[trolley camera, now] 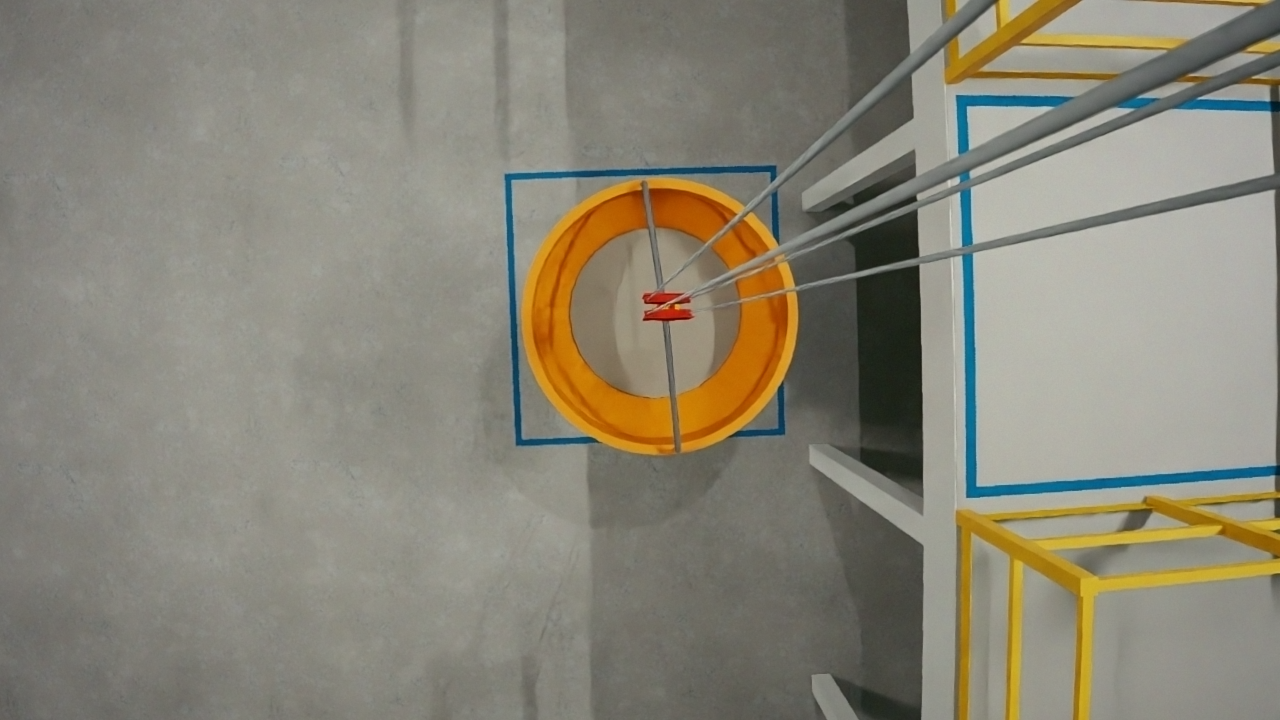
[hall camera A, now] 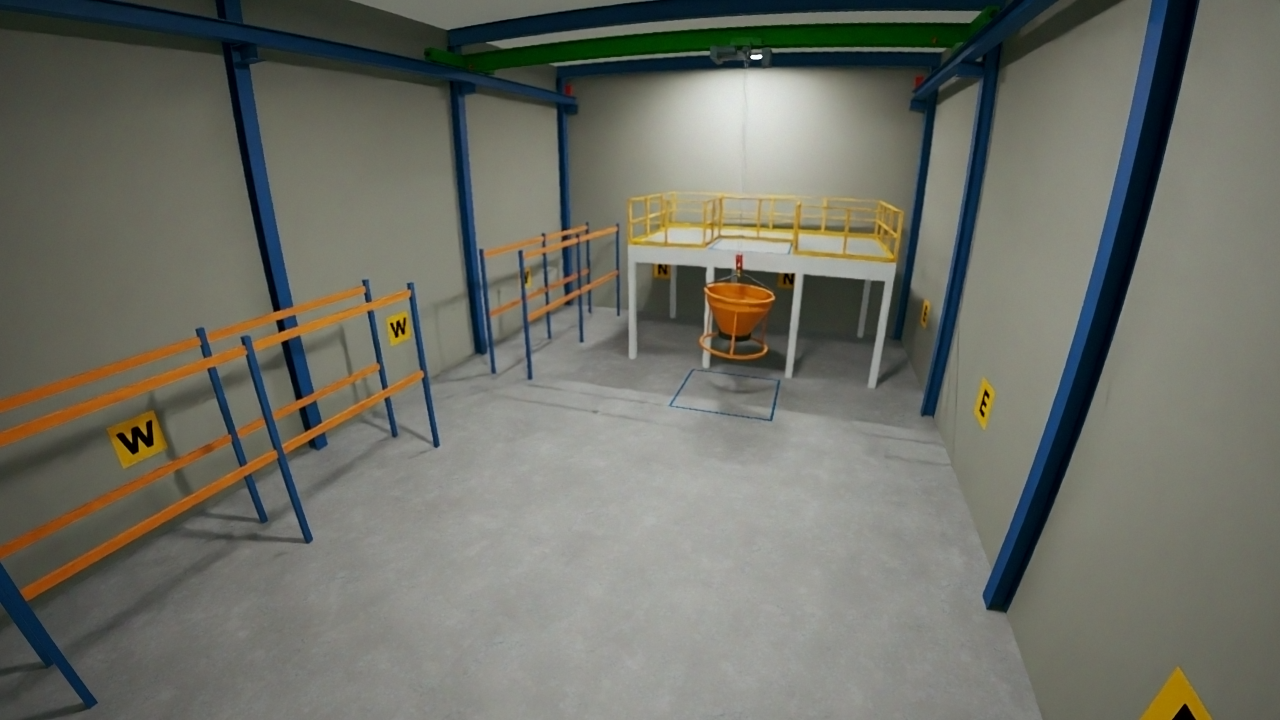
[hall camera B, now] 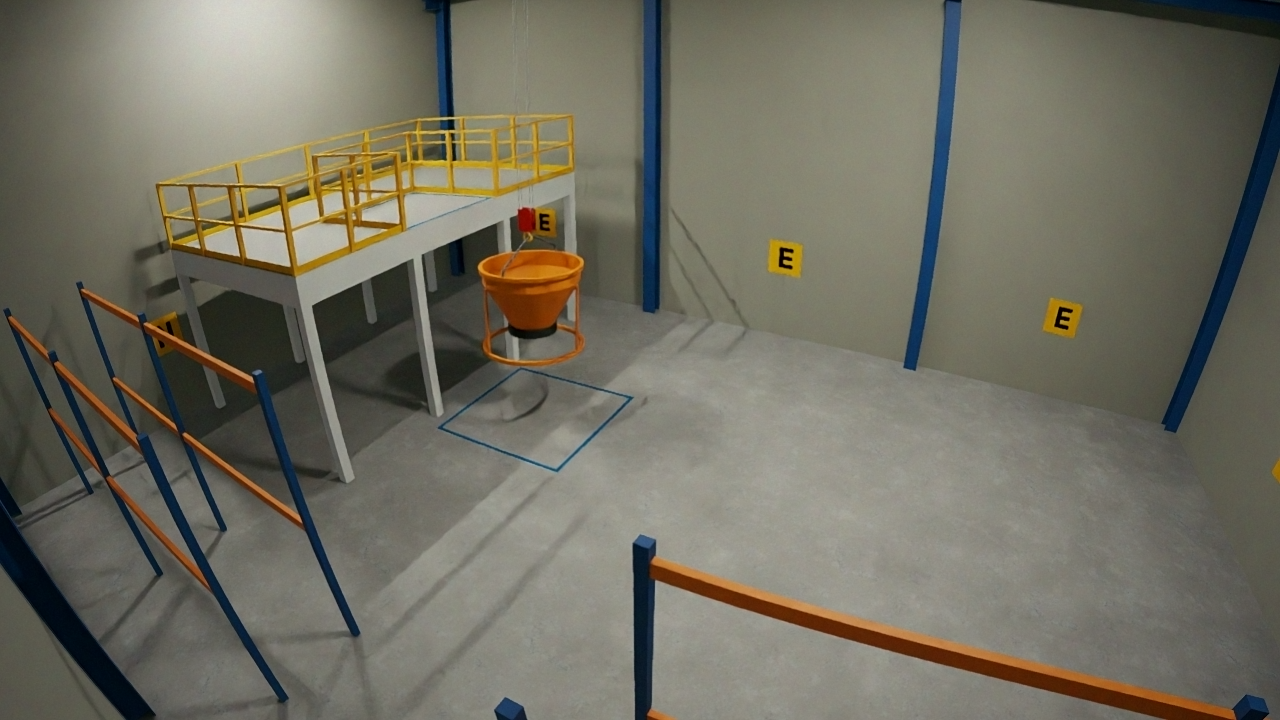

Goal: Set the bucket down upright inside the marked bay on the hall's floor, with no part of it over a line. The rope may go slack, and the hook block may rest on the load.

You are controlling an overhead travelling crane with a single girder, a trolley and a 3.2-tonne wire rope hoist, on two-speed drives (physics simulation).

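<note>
The orange bucket [hall camera A: 739,308] [hall camera B: 534,295] [trolley camera: 550,313] hangs upright in the air from its sling, with its round base ring above the floor. The red hook block [hall camera A: 739,264] [hall camera B: 527,220] [trolley camera: 667,305] is above the bucket's centre, its hook holding the sling, the ropes taut. The marked bay, a blue outline [hall camera A: 721,412] [hall camera B: 497,448] [trolley camera: 512,308], is on the floor below. In the trolley view the raised bucket's rim covers parts of the bay's right and lower lines and reaches past them. The bucket's base ring is hidden in that view.
A white platform [hall camera A: 841,266] [hall camera B: 358,262] [trolley camera: 936,313] with yellow railings stands close beside the bay, its legs near the bucket. A rack [hall camera A: 525,340] [hall camera B: 309,510] stands on the west side, another [hall camera A: 425,380] [hall camera B: 895,630] farther south. The trolley [hall camera A: 741,55] is on the green girder [hall camera A: 581,54].
</note>
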